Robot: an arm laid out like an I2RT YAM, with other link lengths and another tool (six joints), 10 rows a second.
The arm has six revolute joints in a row. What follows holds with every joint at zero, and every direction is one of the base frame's. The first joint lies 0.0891 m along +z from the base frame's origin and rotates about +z. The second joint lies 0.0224 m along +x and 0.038 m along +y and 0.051 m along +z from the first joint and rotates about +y. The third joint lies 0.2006 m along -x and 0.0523 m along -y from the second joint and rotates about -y. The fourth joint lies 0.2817 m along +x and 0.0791 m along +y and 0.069 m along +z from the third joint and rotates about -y. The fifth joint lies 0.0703 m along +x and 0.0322 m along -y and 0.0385 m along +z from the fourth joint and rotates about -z. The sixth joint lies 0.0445 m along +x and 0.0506 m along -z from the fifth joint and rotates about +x. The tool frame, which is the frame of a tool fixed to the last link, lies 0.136 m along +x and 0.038 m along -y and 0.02 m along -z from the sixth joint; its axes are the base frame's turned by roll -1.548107, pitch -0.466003 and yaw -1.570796 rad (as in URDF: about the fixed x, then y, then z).
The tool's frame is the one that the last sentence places.
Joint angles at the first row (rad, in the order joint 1, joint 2, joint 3, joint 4, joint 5, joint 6):
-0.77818 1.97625 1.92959 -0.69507 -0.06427 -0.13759
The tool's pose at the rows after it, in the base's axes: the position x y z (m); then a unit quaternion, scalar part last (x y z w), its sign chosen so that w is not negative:
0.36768 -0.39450 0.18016 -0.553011 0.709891 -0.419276 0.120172
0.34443 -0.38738 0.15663 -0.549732 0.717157 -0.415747 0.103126
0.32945 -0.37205 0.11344 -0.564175 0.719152 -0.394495 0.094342
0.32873 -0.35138 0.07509 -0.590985 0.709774 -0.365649 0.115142
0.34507 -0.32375 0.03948 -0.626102 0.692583 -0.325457 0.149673
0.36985 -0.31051 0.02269 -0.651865 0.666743 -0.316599 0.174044
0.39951 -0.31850 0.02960 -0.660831 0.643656 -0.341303 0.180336
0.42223 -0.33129 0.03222 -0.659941 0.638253 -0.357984 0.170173
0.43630 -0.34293 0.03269 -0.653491 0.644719 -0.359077 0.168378
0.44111 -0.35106 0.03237 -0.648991 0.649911 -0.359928 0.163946
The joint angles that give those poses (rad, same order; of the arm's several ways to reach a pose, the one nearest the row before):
-0.86729 1.83598 1.71157 -0.57748 -0.17416 -0.06904
-0.88371 1.73334 1.51919 -0.50186 -0.15033 -0.08207
-0.88476 1.67749 1.33526 -0.42398 -0.14570 -0.11213
-0.87981 1.67269 1.22789 -0.38230 -0.20359 -0.14848
-0.84242 1.73640 1.20874 -0.37823 -0.27388 -0.17799
-0.80272 1.81376 1.23848 -0.34186 -0.32032 -0.20239
-0.77352 1.88957 1.32378 -0.29297 -0.32592 -0.20881
-0.74877 1.98178 1.43090 -0.26982 -0.29004 -0.19790
-0.74250 2.06855 1.54646 -0.29363 -0.27558 -0.17677
-0.74335 2.11323 1.60636 -0.30762 -0.26273 -0.16765

